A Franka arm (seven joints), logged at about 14 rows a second.
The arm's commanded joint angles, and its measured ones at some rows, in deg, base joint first. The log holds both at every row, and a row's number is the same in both.
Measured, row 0:
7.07 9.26 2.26 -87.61 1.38 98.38 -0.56
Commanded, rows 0 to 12:
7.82 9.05 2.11 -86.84 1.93 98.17 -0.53
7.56 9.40 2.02 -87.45 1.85 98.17 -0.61
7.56 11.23 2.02 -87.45 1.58 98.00 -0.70
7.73 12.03 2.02 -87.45 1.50 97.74 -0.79
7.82 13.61 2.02 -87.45 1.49 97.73 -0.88
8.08 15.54 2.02 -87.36 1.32 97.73 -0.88
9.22 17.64 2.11 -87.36 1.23 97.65 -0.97
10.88 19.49 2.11 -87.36 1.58 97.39 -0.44
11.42 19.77 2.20 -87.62 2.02 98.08 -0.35
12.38 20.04 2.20 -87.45 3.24 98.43 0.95
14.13 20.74 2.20 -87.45 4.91 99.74 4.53
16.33 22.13 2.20 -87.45 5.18 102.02 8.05
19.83 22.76 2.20 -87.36 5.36 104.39 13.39
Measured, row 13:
15.03 21.76 2.47 -88.36 4.51 101.88 6.30
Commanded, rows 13 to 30:
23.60 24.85 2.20 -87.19 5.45 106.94 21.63
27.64 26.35 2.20 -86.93 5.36 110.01 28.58
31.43 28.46 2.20 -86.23 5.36 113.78 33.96
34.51 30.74 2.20 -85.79 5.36 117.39 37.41
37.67 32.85 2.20 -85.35 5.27 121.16 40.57
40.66 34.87 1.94 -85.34 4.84 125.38 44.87
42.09 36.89 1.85 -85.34 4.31 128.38 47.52
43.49 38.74 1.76 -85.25 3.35 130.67 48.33
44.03 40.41 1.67 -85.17 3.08 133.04 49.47
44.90 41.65 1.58 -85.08 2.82 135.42 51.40
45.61 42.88 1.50 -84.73 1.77 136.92 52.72
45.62 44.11 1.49 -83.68 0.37 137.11 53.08
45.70 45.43 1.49 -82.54 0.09 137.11 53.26
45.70 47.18 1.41 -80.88 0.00 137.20 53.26
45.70 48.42 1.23 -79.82 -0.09 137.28 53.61
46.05 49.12 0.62 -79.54 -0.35 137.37 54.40
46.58 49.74 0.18 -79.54 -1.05 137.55 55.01
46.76 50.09 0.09 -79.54 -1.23 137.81 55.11
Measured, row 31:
45.31 48.02 1.23 -81.77 0.22 137.38 52.91
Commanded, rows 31 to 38:
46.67 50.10 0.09 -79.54 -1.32 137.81 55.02
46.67 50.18 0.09 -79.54 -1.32 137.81 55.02
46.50 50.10 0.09 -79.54 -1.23 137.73 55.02
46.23 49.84 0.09 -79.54 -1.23 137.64 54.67
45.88 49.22 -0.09 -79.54 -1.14 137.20 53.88
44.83 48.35 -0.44 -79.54 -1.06 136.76 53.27
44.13 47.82 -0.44 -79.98 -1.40 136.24 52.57
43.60 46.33 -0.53 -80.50 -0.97 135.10 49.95
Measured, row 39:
45.02 48.74 -0.69 -80.03 -0.35 137.47 52.61
